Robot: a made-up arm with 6 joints. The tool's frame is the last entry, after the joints.
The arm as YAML. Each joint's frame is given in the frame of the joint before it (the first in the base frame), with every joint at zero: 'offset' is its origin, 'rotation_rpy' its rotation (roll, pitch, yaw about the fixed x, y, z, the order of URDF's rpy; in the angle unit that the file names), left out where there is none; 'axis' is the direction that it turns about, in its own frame. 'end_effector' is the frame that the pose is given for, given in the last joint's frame.
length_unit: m
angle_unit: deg
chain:
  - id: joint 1
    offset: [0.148, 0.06, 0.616]
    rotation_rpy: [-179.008, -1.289, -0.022]
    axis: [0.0, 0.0, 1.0]
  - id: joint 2
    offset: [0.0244, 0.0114, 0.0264]
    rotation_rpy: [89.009, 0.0, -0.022]
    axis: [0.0, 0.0, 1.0]
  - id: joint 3
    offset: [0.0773, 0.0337, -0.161]
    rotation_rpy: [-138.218, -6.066, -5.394]
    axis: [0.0, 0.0, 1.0]
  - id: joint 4
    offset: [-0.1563, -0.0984, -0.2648]
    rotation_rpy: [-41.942, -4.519, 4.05]
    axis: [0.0, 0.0, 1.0]
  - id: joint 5
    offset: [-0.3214, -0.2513, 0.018]
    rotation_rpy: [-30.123, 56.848, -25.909]
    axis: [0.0, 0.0, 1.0]
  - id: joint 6
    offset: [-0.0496, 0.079, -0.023]
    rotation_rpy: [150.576, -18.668, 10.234]
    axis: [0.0, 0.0, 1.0]
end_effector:
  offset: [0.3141, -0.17, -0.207]
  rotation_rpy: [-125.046, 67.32, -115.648]
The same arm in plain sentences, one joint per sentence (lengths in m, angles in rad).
The arm has six revolute joints in a row. What follows holds with every joint at zero, and every direction is one of the base frame's. The first joint sits 0.1480 m along +x and 0.0600 m along +y and 0.6160 m along +z from the base frame's origin and turns about the direction (0.0225, 0.0173, -0.999597). The second joint sits 0.0250 m along +x and 0.0110 m along -y and 0.0260 m along -z from the first joint and turns about +y. The third joint sits 0.0780 m along +x and 0.1610 m along -y and 0.0320 m along -z from the second joint and turns about the direction (0.155801, -0.741506, -0.652606). The fourth joint sits 0.1940 m along -x and 0.2450 m along +y and 0.0810 m along +z from the third joint and turns about -y. The fifth joint sits 0.2900 m along -x and 0.0180 m along -y and 0.2870 m along -z from the fourth joint and turns about the direction (0.849024, -0.473013, 0.235407). The sixth joint sits 0.0540 m along -x and 0.0090 m along -y and 0.0790 m along +z from the fifth joint and turns about the direction (-0.465303, 0.574004, -0.673805). The tool frame, which is the frame that the pose is given for, sits 0.2430 m along +x and 0.1720 m along +y and 0.2860 m along +z from the sixth joint; its axes are the base frame's turned by roll -1.3191, pitch -1.0473 and yaw -1.2974 rad (as in URDF: about the fixed x, then y, then z).
